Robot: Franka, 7 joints.
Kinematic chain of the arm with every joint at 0, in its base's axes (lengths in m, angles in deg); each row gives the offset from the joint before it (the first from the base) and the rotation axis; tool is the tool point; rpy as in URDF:
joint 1: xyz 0 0 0.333 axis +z
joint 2: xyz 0 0 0 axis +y
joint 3: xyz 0 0 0.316 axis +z
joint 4: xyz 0.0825 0 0 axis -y
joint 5: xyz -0.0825 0 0.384 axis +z
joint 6: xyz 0 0 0 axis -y
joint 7: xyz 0.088 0 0 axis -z
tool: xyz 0 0 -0.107 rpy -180 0 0
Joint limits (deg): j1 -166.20..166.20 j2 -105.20..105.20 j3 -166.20..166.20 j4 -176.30..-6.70 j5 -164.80..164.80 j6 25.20..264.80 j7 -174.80..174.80
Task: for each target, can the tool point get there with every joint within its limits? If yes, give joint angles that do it. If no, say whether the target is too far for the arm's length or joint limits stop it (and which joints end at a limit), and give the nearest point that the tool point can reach.
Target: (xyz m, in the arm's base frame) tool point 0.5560 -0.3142 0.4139
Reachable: yes | joints 113.44 -29.91 -124.40 -106.35 -116.00 74.84 51.65
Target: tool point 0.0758 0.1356 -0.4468
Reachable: no: joint limits stop it (at a limit: joint 2) | nearest point 0.0856 0.1532 -0.3497 | short by 0.099 m
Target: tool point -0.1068 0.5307 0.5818
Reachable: yes | joints 3.87 -73.95 68.51 -118.66 99.54 143.77 -25.61
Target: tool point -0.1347 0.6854 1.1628
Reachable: no: too far | nearest point -0.1065 0.5421 0.9893 | short by 0.227 m
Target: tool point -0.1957 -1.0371 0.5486
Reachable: no: too far | nearest point -0.1559 -0.8260 0.5047 | short by 0.219 m
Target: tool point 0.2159 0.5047 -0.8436
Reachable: no: too far | nearest point 0.1644 0.3843 -0.3434 | short by 0.517 m
